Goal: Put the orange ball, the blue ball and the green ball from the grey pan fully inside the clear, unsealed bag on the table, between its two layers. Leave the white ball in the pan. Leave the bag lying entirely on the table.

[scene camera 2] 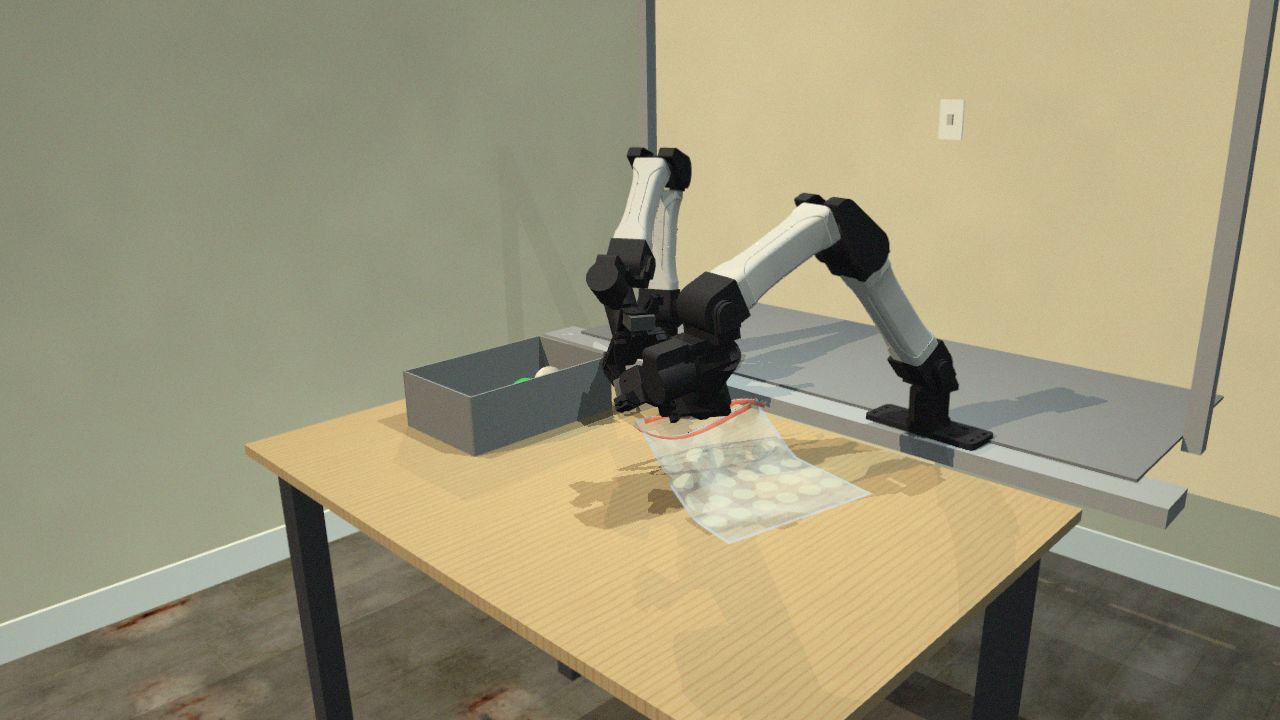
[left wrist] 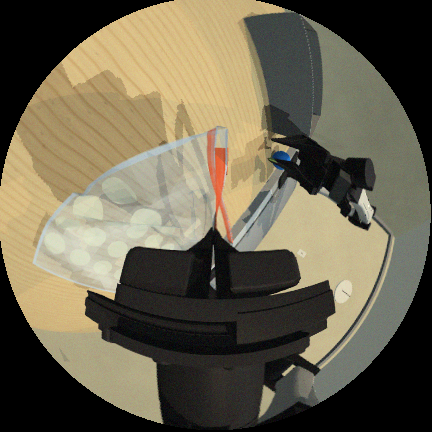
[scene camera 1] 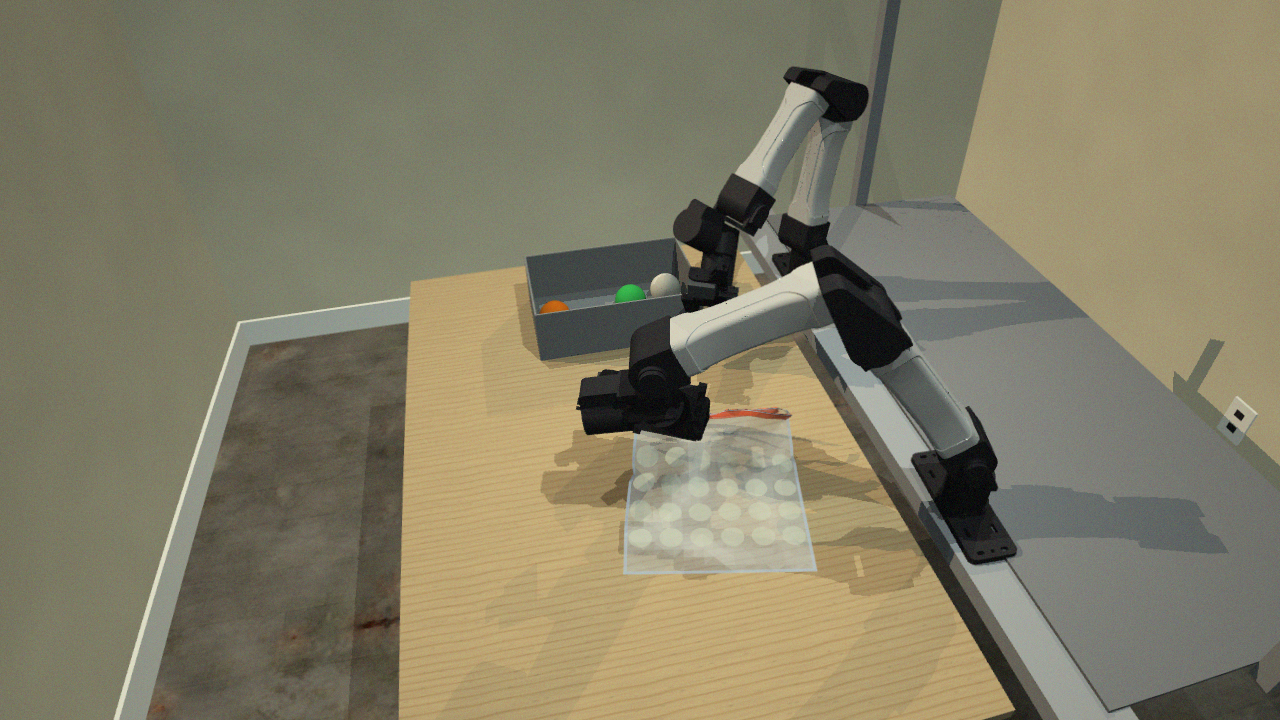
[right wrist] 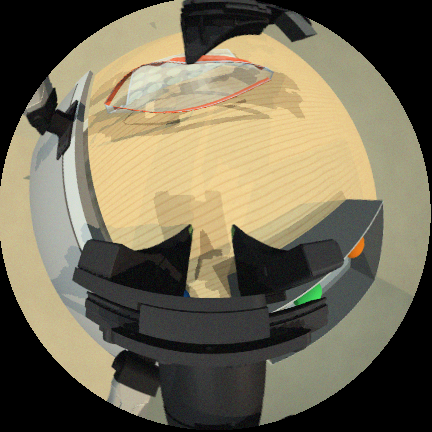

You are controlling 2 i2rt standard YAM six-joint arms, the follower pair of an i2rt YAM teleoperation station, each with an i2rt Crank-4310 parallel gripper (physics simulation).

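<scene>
My left gripper (left wrist: 213, 229) (right wrist: 190, 63) is shut on the upper layer at the orange-edged mouth of the clear bag (scene camera 1: 712, 498) (scene camera 2: 769, 488) (right wrist: 170, 95), raising it so the mouth gapes. The bag's far part lies on the table. My right gripper (left wrist: 269, 149) (right wrist: 211, 226) is partly open and empty beside the grey pan (scene camera 1: 581, 335) (scene camera 2: 537, 413). The blue ball (left wrist: 281, 159) (right wrist: 186, 294) shows behind its fingers, mostly hidden; its exact resting place is unclear. The orange ball (scene camera 1: 554, 306) (right wrist: 357, 247), green ball (scene camera 1: 630, 295) (right wrist: 310, 295) and white ball (scene camera 1: 665, 284) (scene camera 2: 546, 371) are in the pan.
The pan's walls stand high next to my right gripper. A pale rail (scene camera 1: 993, 608) (scene camera 2: 1074, 497) runs along the table's edge by the arm bases. The left arm reaches over the table above the bag's mouth.
</scene>
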